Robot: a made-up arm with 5 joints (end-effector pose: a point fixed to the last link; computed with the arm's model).
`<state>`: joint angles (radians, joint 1 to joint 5).
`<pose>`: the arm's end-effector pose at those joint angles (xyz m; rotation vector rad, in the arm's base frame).
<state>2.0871 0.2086 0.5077 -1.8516 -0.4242</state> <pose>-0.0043 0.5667 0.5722 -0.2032 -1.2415 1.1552</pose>
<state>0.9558 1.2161 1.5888 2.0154 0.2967</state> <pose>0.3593 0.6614 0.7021 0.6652 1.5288 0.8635</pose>
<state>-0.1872 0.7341 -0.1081 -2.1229 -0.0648</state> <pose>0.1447 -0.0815 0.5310 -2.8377 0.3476 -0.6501</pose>
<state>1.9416 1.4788 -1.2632 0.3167 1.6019</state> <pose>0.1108 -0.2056 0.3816 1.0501 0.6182 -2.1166</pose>
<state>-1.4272 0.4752 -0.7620 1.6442 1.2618</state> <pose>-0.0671 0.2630 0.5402 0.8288 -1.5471 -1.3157</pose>
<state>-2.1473 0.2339 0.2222 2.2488 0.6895</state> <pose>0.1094 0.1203 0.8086 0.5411 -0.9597 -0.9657</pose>
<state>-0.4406 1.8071 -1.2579 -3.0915 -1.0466</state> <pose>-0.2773 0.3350 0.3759 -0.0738 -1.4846 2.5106</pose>
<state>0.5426 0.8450 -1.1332 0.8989 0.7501</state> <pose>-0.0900 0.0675 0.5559 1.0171 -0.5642 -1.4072</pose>
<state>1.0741 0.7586 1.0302 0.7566 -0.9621</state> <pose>0.3172 0.4470 0.5859 0.8743 -0.1024 2.4049</pose>
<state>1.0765 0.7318 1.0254 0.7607 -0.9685</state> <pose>0.3150 0.4520 0.5809 0.9133 -0.1156 2.4136</pose>
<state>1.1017 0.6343 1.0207 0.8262 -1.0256</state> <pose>0.3065 0.4753 0.5673 1.1391 -0.1680 2.4803</pose>
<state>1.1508 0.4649 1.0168 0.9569 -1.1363</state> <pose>0.2828 0.5226 0.5487 1.5812 -0.2795 2.5643</pose>
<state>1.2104 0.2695 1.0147 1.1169 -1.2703</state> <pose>0.2375 0.5836 0.5391 -1.8542 0.3817 -2.2112</pose>
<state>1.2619 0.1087 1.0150 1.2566 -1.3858</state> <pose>0.1841 0.6344 0.5455 -1.9121 0.4324 -1.7483</pose>
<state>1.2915 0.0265 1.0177 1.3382 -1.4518</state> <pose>0.1502 0.6592 0.5564 -1.9217 0.4511 -1.4962</pose>
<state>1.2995 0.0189 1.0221 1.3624 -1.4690</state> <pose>0.1445 0.6631 0.5603 -1.9196 0.4508 -1.4437</pose>
